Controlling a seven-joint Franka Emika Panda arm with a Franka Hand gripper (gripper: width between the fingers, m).
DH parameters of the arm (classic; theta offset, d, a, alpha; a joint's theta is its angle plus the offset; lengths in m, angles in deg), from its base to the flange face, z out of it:
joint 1: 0 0.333 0 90
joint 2: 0 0 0 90
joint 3: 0 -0.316 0.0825 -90
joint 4: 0 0 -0.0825 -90
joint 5: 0 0.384 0 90
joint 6: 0 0 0.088 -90
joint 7: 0 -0.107 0 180
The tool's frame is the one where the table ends.
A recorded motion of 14 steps. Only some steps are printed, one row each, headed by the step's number.
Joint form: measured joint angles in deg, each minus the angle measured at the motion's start. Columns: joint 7, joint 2, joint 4, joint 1, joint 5, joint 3, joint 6.
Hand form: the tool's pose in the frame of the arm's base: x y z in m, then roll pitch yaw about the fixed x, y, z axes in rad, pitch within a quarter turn. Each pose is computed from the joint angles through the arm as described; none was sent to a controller.
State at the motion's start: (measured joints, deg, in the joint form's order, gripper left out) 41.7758 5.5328 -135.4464 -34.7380 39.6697 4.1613 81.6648
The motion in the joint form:
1: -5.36 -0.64 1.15 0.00 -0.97 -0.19 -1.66
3: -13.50 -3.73 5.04 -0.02 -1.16 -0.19 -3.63
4: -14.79 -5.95 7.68 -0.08 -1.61 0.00 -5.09
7: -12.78 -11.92 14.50 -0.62 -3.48 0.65 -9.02
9: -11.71 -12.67 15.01 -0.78 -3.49 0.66 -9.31
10: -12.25 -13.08 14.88 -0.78 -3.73 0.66 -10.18
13: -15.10 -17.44 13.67 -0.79 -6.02 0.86 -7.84
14: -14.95 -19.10 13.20 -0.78 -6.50 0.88 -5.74
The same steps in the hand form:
1: 0.3571 -0.1896 0.3593 -2.0975 0.3020 -0.0584
3: 0.3708 -0.1994 0.3614 -2.1113 0.4309 -0.1125
4: 0.3785 -0.2075 0.3612 -2.1084 0.4603 -0.1088
7: 0.3938 -0.2327 0.3561 -2.0826 0.4678 -0.0493
9: 0.3949 -0.2351 0.3533 -2.0719 0.4577 -0.0368
10: 0.3929 -0.2333 0.3497 -2.0576 0.4820 -0.0249
13: 0.3856 -0.2367 0.3043 -2.0741 0.6081 -0.0486
14: 0.3844 -0.2387 0.2864 -2.0907 0.6246 -0.0653

